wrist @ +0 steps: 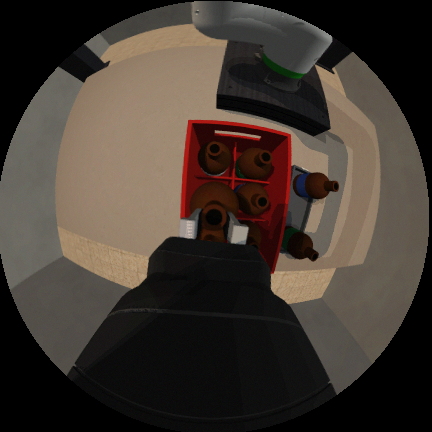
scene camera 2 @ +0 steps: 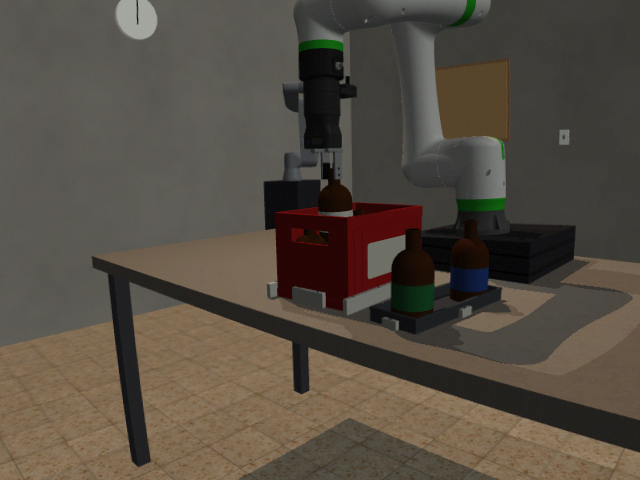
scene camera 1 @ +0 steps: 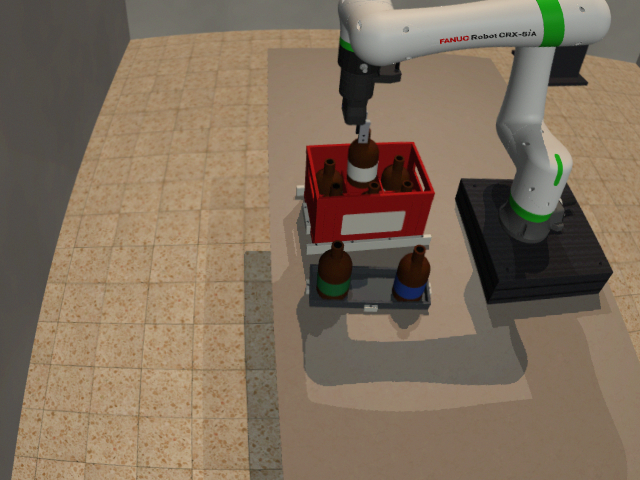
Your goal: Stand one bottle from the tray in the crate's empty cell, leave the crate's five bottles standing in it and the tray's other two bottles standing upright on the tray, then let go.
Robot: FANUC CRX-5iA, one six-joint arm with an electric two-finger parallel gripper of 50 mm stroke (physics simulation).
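Frame: origin at the arm's base, x ahead, y left, z up, level; millimetres.
Seen in the pictures: gripper, fingertip midpoint: (wrist: pixel 212 218) (scene camera 2: pixel 331 179) (scene camera 1: pixel 361 137); arm's base, origin of the base link: (wrist: pixel 276 76) (scene camera 2: pixel 481 231) (scene camera 1: pixel 523 222).
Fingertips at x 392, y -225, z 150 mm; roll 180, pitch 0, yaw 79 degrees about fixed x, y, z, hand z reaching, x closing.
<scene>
Pixels of each thing's top centre, then the offset from my fingertips to it.
- brown bottle with a white label, middle of its top: (wrist: pixel 214 213) (scene camera 2: pixel 334 168) (scene camera 1: pixel 366 129) 10 mm back, 2 mm left, 23 mm up
- red crate, middle of its top: (wrist: pixel 237 201) (scene camera 2: pixel 351 208) (scene camera 1: pixel 369 168) 12 mm back, 41 mm left, 62 mm down
- green-label bottle, middle of its top: (scene camera 2: pixel 413 229) (scene camera 1: pixel 337 244) (wrist: pixel 314 256) 127 mm ahead, 234 mm left, 77 mm down
- blue-label bottle, middle of its top: (scene camera 2: pixel 470 220) (scene camera 1: pixel 420 249) (wrist: pixel 335 185) 39 mm back, 289 mm left, 77 mm down
- dark tray, middle of its top: (scene camera 2: pixel 440 296) (scene camera 1: pixel 370 284) (wrist: pixel 297 212) 45 mm ahead, 259 mm left, 212 mm down
My gripper (scene camera 1: pixel 364 132) (scene camera 2: pixel 332 166) (wrist: pixel 212 218) is shut on the neck of a brown bottle with a white label (scene camera 1: pixel 362 167) (scene camera 2: pixel 334 198) (wrist: pixel 214 195). The bottle is upright over the crate's far middle cell, its lower part inside the red crate (scene camera 1: pixel 322 219) (scene camera 2: pixel 312 268) (wrist: pixel 186 165) and its shoulder above the rim. The crate's five bottles stand around it; the front ones are mostly hidden by the wall in scene camera 1. A green-label bottle (scene camera 1: pixel 334 273) (scene camera 2: pixel 412 279) (wrist: pixel 299 243) and a blue-label bottle (scene camera 1: pixel 412 276) (scene camera 2: pixel 469 268) (wrist: pixel 315 185) stand upright at opposite ends of the dark tray (scene camera 1: pixel 369 303) (scene camera 2: pixel 439 319).
Pale brackets (scene camera 1: pixel 368 245) (scene camera 2: pixel 308 297) edge the crate's base, with the tray close in front of it. The arm's black base block (scene camera 1: pixel 547 279) (scene camera 2: pixel 550 253) (wrist: pixel 270 114) stands to the right in scene camera 1. The table edge (scene camera 2: pixel 217 313) runs near the crate in scene camera 2.
</scene>
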